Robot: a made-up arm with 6 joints. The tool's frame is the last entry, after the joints.
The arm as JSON. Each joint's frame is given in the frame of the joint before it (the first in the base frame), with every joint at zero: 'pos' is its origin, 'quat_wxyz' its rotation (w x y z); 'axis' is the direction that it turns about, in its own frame. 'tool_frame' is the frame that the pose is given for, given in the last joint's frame.
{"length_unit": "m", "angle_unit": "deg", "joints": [
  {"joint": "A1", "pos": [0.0, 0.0, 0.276], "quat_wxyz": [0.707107, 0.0, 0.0, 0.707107], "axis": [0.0, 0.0, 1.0]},
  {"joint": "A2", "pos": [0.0, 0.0, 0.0], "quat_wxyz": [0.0, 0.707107, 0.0, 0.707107], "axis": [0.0, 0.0, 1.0]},
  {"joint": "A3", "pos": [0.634, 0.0, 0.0], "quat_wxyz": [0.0, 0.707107, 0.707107, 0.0], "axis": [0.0, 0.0, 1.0]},
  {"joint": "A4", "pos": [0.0, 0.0, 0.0], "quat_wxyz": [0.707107, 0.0, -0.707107, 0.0], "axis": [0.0, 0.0, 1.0]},
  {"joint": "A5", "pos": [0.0, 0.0, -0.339], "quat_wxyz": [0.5, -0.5, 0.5, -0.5], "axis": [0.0, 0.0, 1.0]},
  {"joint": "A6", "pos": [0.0, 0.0, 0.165], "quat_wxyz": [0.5, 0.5, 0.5, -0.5], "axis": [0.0, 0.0, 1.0]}
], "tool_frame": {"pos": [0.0, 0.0, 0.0], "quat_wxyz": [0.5, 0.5, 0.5, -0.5]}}
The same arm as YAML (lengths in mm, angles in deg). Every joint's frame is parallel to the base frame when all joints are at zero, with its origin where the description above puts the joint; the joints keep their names.
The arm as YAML. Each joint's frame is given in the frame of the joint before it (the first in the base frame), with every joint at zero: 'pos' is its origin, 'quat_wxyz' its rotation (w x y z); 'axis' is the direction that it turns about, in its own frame. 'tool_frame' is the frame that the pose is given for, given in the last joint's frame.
length_unit: mm
angle_unit: deg
joints:
  - joint: A1
    pos: [0.0, 0.0, 276.0]
    quat_wxyz: [1.0, 0.0, 0.0, 0.0]
    axis: [0.0, 0.0, 1.0]
  - joint: A2
    pos: [0.0, 0.0, 0.0]
    quat_wxyz: [1.0, 0.0, 0.0, 0.0]
    axis: [0.0, 1.0, 0.0]
  - joint: A3
    pos: [0.0, 0.0, 634.0]
    quat_wxyz: [1.0, 0.0, 0.0, 0.0]
    axis: [0.0, -1.0, 0.0]
  - joint: A4
    pos: [0.0, 0.0, 0.0]
    quat_wxyz: [1.0, 0.0, 0.0, 0.0]
    axis: [-1.0, 0.0, 0.0]
  - joint: A5
    pos: [339.0, 0.0, 0.0]
    quat_wxyz: [1.0, 0.0, 0.0, 0.0]
    axis: [0.0, -1.0, 0.0]
  - joint: A6
    pos: [0.0, -165.0, 0.0]
    quat_wxyz: [1.0, 0.0, 0.0, 0.0]
    axis: [-1.0, 0.0, 0.0]
tool_frame:
  pos: [0.0, 0.0, 0.0]
  quat_wxyz: [1.0, 0.0, 0.0, 0.0]

